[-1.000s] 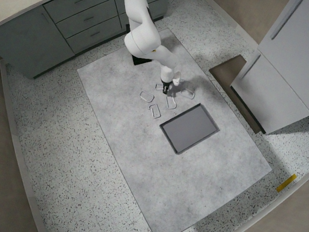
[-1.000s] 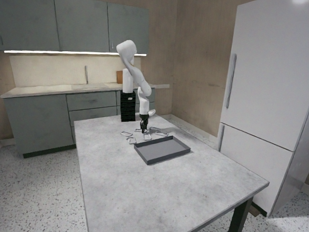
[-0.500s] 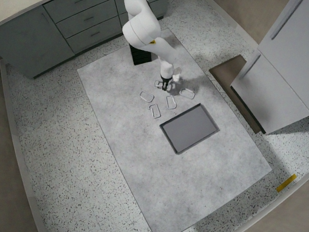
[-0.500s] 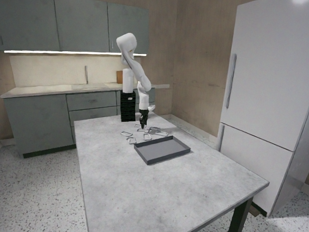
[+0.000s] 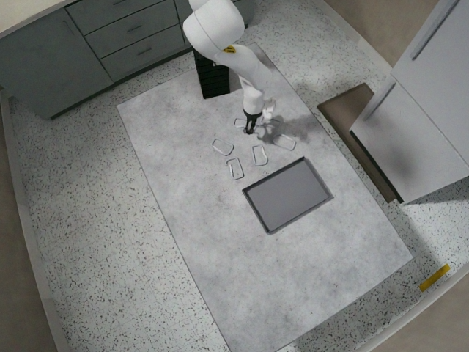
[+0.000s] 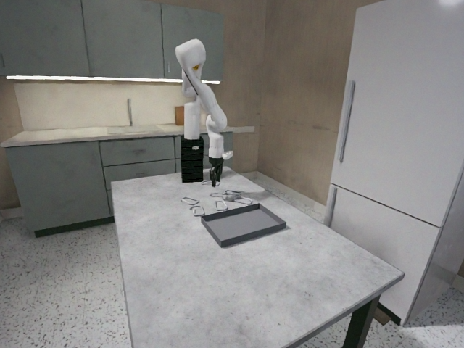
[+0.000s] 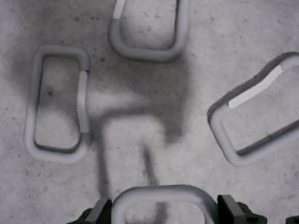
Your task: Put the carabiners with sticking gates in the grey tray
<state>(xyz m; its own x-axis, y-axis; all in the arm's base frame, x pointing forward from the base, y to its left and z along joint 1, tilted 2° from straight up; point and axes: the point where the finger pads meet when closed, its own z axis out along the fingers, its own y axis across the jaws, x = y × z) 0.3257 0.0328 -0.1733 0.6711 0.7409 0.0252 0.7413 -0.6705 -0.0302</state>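
Right now my hand is 31 cm short of the grey tray and 8 cm above it.
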